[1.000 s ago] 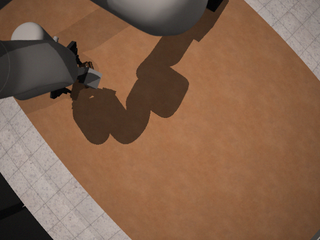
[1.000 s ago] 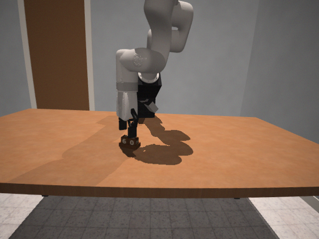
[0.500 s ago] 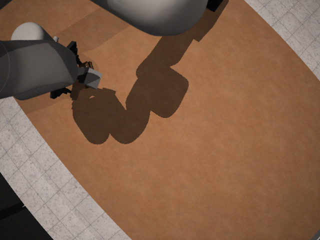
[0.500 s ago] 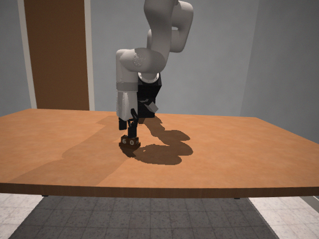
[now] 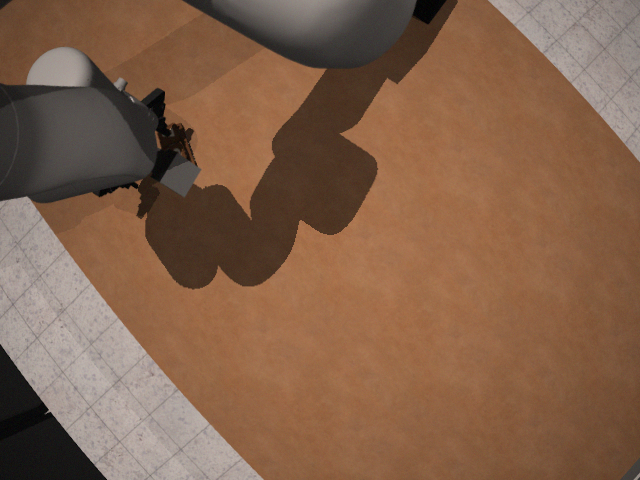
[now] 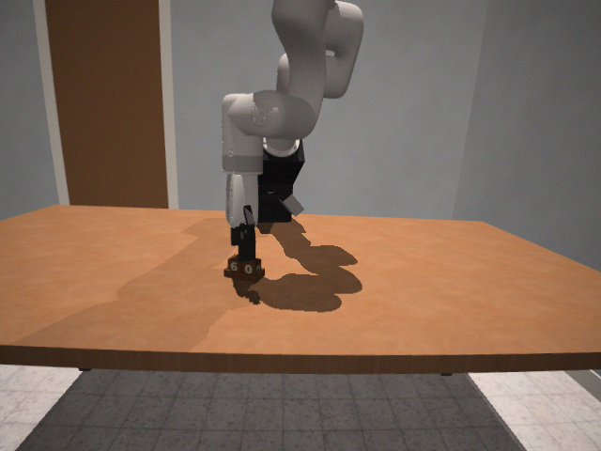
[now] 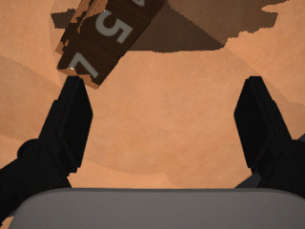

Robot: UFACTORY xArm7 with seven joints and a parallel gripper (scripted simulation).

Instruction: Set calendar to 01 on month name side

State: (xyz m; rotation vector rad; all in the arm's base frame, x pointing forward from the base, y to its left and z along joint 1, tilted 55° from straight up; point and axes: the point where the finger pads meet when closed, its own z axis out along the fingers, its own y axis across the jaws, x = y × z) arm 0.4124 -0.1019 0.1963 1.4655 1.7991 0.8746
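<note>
My gripper is now 50 mm past the cube, 20 mm to the left of it and 50 mm above it. The rest, counted from my hand: calendar tray 40 mm behind, 70 mm below.
</note>
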